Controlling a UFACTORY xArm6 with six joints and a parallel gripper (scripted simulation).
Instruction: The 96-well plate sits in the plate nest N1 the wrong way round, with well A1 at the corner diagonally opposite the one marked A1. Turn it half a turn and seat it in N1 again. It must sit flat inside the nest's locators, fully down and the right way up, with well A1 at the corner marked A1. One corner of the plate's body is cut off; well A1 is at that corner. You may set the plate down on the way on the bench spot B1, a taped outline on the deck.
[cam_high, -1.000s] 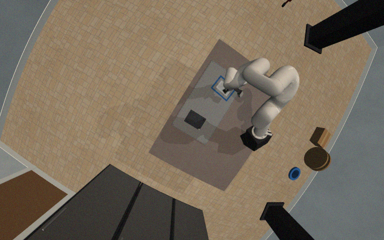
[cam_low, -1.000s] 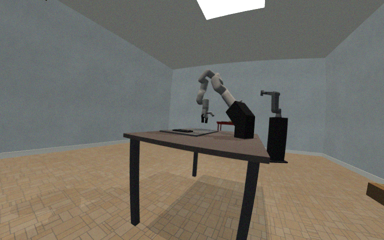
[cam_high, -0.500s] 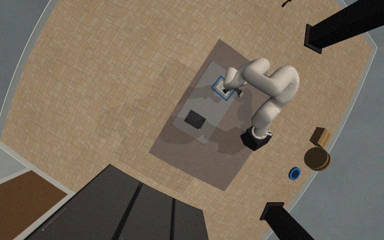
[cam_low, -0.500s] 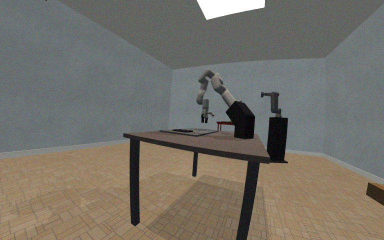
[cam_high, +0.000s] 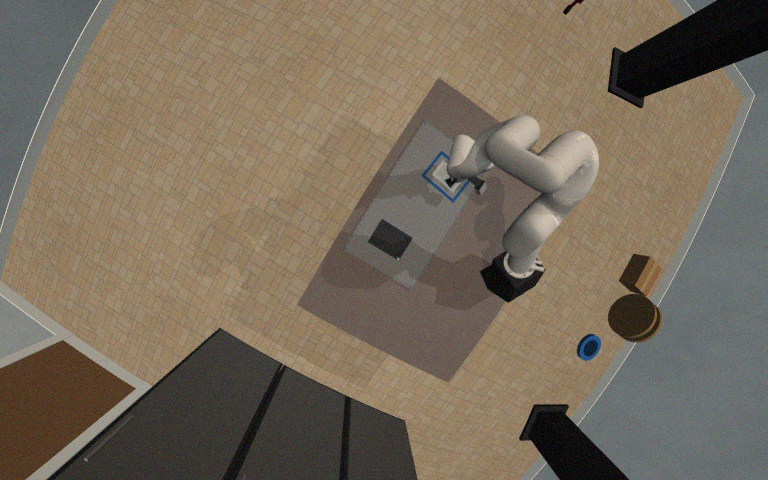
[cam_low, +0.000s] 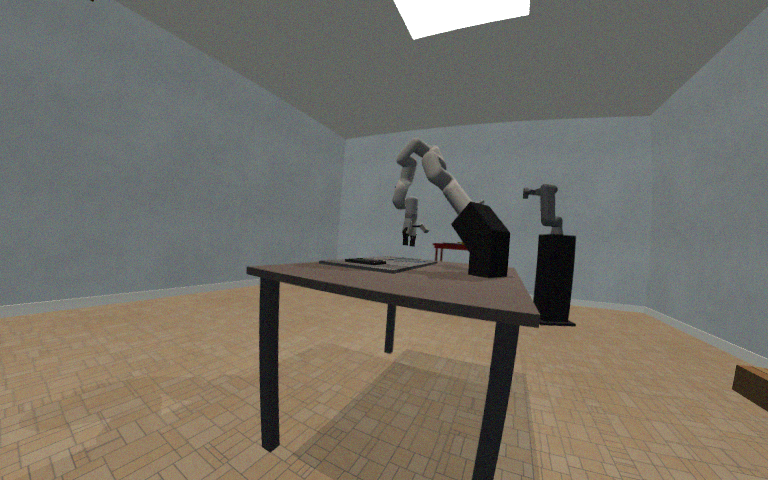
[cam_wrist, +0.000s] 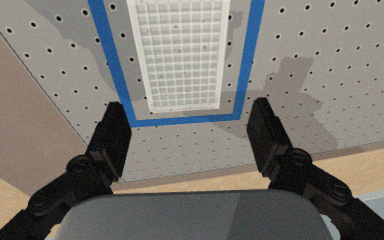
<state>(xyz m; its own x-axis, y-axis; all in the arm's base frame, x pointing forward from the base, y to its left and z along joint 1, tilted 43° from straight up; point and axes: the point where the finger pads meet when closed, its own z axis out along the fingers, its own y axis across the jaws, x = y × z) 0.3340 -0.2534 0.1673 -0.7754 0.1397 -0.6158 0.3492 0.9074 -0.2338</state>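
Now: the 96-well plate 90 mm below my hand. Round my hand: dark plate nest N1 (200 mm ahead, 340 mm to the left, 90 mm below); A1 corner mark (140 mm ahead, 410 mm to the left, 90 mm below).
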